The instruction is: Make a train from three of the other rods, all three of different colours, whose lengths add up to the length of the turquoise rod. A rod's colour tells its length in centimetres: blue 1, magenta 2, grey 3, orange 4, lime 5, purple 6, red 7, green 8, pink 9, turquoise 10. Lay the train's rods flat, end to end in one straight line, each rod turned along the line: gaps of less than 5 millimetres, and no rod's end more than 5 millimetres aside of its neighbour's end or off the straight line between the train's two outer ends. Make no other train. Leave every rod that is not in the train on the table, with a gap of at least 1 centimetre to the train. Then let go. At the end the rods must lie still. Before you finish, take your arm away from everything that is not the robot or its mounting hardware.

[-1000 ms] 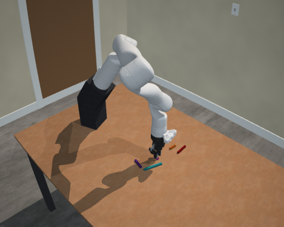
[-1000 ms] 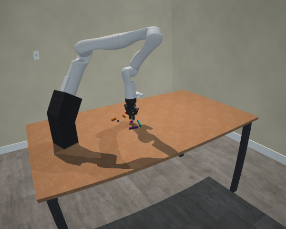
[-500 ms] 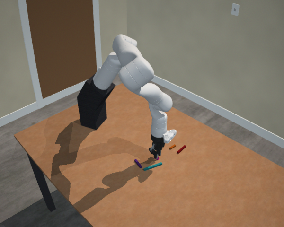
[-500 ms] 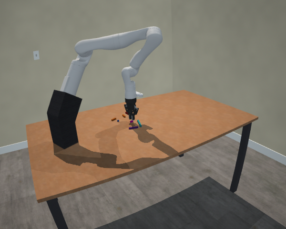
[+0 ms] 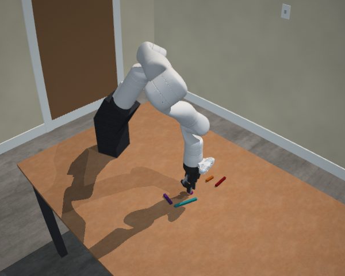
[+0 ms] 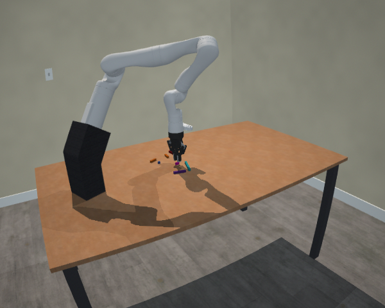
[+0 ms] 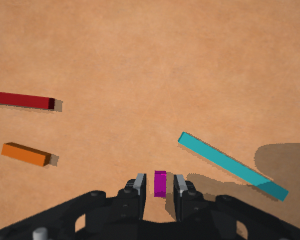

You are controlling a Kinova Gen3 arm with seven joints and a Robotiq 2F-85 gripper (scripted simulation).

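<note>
Now: hand 30 mm above the magenta rod. Also, from my hand: turquoise rod: 20 mm ahead, 60 mm to the right, 30 mm below; purple rod: 50 mm behind, 90 mm to the right, 30 mm below; blue rod: 70 mm behind, 70 mm to the left, 30 mm below.
</note>
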